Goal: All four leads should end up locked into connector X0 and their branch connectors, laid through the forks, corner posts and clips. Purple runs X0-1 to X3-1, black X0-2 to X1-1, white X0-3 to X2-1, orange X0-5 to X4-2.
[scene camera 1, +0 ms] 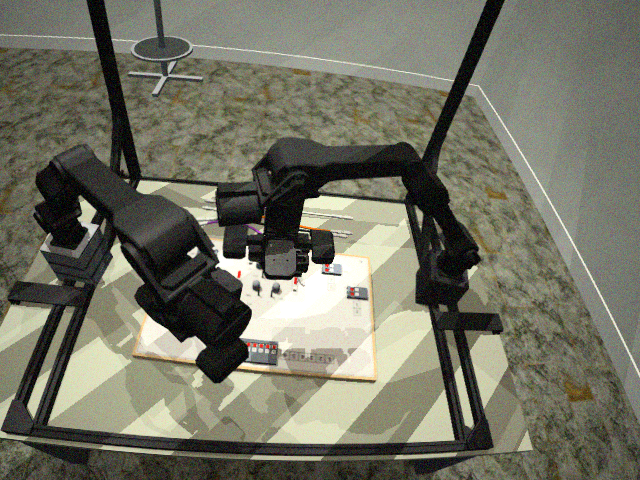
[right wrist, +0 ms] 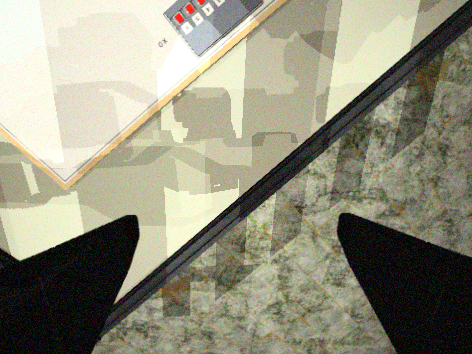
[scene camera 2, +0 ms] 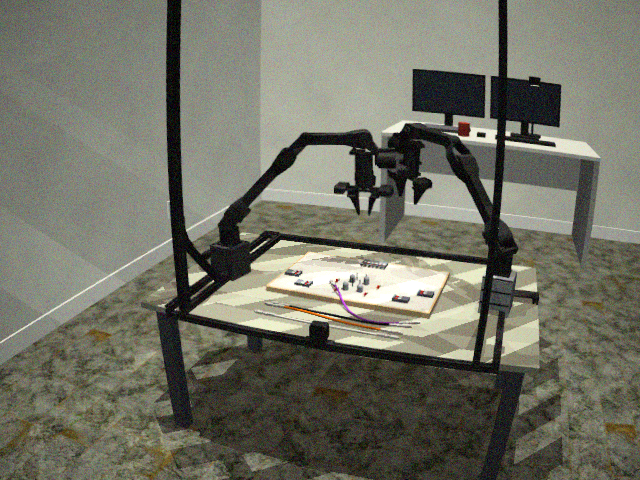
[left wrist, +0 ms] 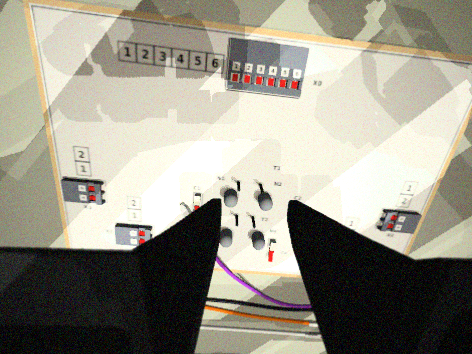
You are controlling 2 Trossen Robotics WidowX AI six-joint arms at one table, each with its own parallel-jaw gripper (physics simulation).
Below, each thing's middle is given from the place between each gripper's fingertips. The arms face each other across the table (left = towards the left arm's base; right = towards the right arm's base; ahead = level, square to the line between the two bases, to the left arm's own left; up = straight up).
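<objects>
Relative to my left hand, the white board [scene camera 1: 322,334] is 6 cm behind, 2 cm to the right and 21 cm below.
Relative to my right hand, the white board is 23 cm behind, 10 cm to the left and 23 cm below.
</objects>
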